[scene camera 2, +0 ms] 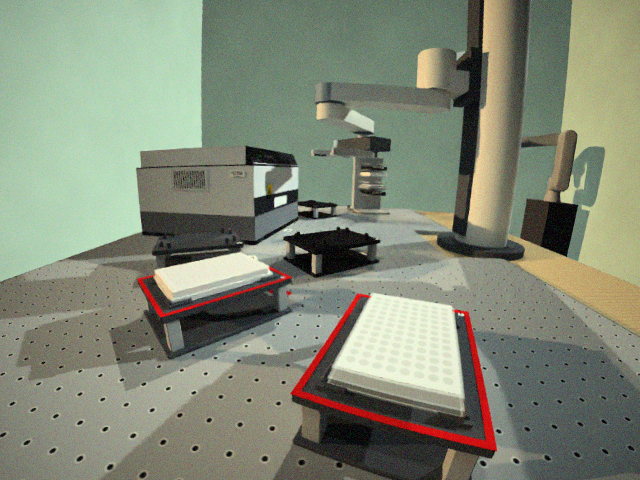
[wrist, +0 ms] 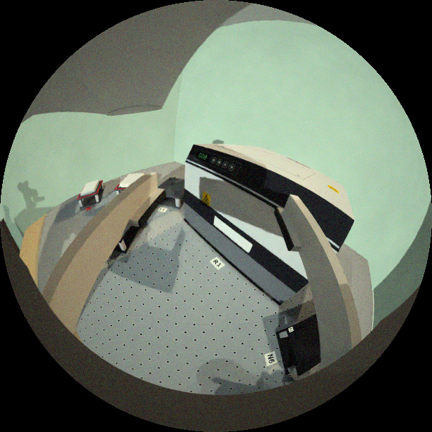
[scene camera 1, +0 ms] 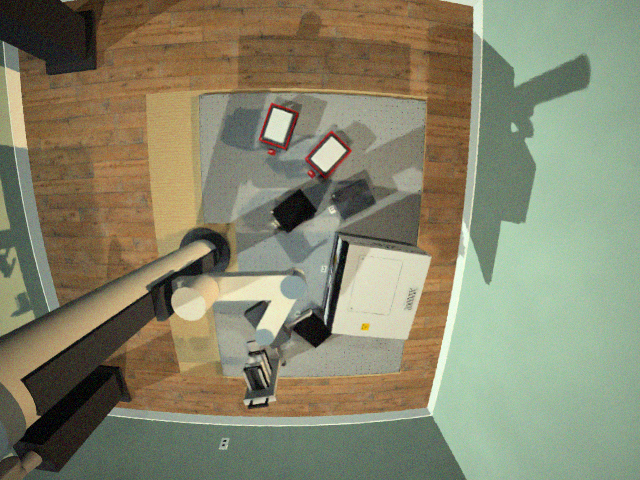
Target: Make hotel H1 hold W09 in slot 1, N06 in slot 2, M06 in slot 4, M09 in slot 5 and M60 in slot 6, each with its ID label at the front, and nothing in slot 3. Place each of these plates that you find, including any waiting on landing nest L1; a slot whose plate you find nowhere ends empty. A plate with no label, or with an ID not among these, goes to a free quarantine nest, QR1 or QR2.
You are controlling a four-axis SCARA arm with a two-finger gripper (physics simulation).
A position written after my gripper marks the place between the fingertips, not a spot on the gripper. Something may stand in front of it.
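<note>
A clear plate (scene camera 2: 404, 351) is here, and so is a large instrument (wrist: 256, 218). Then there is my own gripper (scene camera 2: 321, 151), which I can also see in scene camera 1 (scene camera 1: 302, 299) and in the wrist view (wrist: 222, 191).
</note>
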